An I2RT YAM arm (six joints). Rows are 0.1 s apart.
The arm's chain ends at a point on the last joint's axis. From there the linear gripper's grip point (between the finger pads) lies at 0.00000 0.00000 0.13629 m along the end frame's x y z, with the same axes.
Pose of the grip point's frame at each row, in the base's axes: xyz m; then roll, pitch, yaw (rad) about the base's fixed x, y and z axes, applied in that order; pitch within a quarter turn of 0, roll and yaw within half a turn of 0:
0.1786 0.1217 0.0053 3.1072 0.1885 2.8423
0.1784 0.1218 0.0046 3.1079 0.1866 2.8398
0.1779 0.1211 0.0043 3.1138 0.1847 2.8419
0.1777 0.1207 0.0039 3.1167 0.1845 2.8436
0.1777 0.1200 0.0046 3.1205 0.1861 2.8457
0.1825 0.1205 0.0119 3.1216 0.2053 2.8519
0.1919 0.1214 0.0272 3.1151 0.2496 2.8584
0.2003 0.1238 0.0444 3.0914 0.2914 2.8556
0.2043 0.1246 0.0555 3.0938 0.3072 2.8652
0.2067 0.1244 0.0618 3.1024 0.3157 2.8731
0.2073 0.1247 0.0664 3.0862 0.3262 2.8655
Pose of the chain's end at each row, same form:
0.1528 0.1247 0.1391 3.1072 0.1885 2.8423
0.1529 0.1249 0.1384 3.1079 0.1866 2.8398
0.1529 0.1249 0.1382 3.1138 0.1847 2.8419
0.1528 0.1248 0.1378 3.1167 0.1845 2.8436
0.1527 0.1246 0.1385 3.1205 0.1861 2.8457
0.1551 0.1258 0.1453 3.1216 0.2053 2.8519
0.1586 0.1273 0.1592 3.1151 0.2496 2.8584
0.1609 0.1283 0.1748 3.0914 0.2914 2.8556
0.1629 0.1296 0.1853 3.0938 0.3072 2.8652
0.1645 0.1305 0.1913 3.1024 0.3157 2.8731
0.1633 0.1293 0.1953 3.0862 0.3262 2.8655

